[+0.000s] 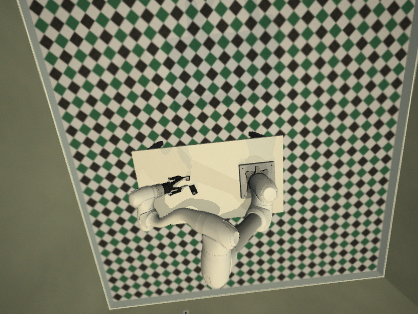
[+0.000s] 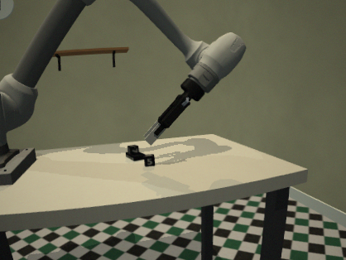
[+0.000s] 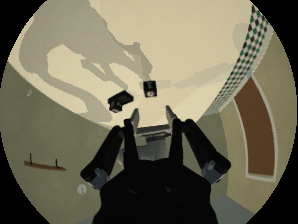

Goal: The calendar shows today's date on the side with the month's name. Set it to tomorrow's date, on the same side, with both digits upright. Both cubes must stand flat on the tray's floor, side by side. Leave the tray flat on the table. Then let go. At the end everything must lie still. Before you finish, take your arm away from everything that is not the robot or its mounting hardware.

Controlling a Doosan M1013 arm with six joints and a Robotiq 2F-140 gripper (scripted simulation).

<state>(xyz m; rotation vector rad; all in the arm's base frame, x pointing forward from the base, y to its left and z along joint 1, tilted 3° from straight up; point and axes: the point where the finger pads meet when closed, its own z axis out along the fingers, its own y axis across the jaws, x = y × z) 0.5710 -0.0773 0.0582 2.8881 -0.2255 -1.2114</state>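
Now: hand 9 cm above the black calendar cube and 2 cm past it. Also, from my hand: calendar tray 11 cm to the left, 9 cm below, 5 cm behind.
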